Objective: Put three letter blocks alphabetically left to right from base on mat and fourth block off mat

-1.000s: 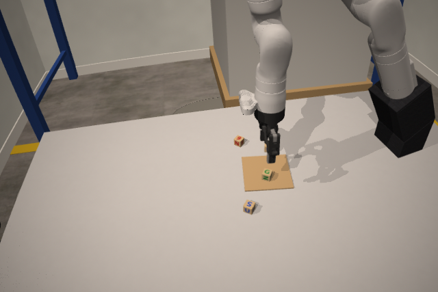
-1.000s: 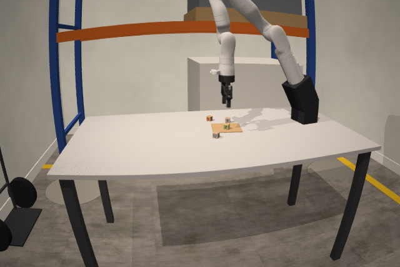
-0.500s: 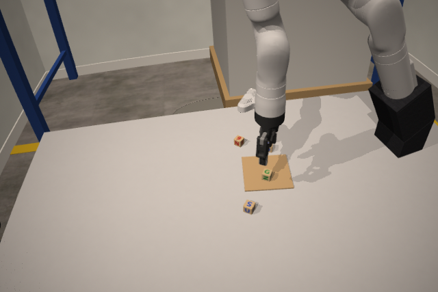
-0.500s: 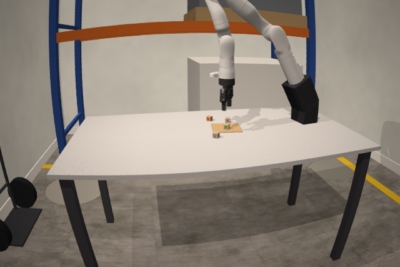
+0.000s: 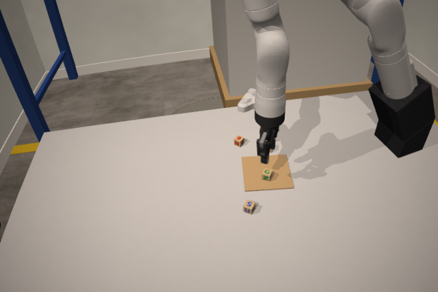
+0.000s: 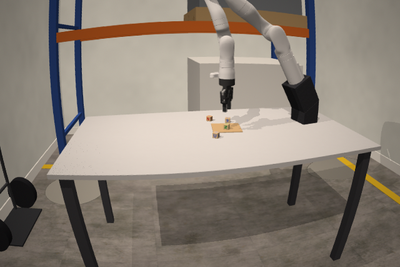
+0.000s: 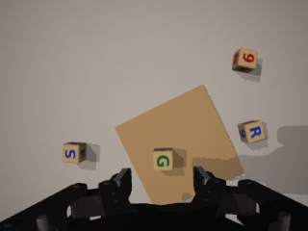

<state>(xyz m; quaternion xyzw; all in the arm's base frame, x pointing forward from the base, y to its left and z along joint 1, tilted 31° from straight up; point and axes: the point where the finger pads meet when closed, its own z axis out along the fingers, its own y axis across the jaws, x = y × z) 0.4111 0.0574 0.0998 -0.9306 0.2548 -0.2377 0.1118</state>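
Now: the tan mat 11 cm below my hand, 3 cm to the right of it and 1 cm behind it. Also, from my hand: block: 10 cm to the left, 10 cm below, 7 cm ahead.
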